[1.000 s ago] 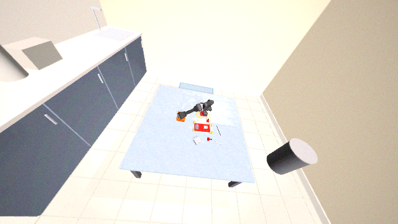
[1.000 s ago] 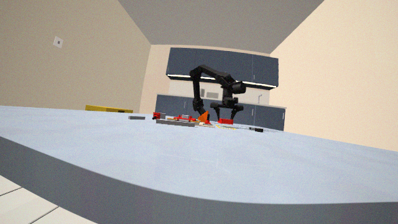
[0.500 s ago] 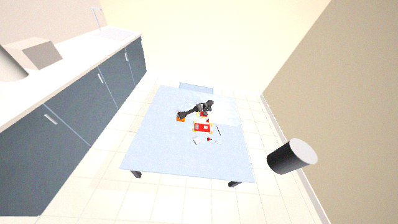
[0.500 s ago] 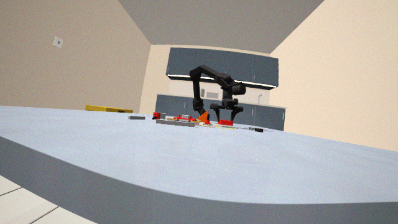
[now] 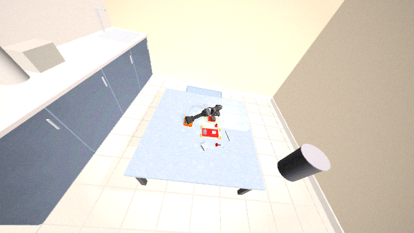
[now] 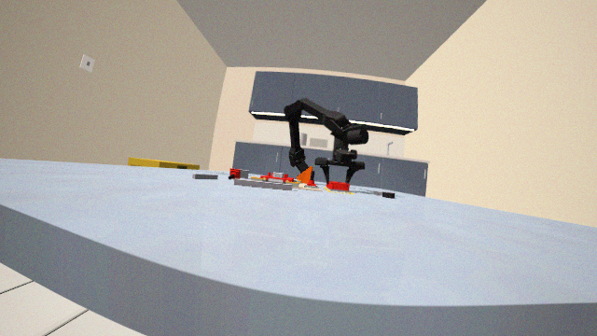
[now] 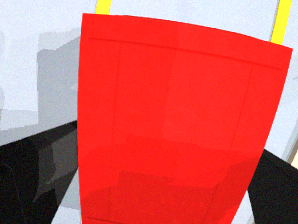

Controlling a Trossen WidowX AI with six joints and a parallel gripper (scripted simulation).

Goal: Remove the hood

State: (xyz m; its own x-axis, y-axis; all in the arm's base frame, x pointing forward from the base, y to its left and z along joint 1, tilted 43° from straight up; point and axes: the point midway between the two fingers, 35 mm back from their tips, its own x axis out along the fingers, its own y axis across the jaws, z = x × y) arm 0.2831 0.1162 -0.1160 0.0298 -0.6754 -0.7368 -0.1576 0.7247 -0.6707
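Now: the hood right at my gripper tip.
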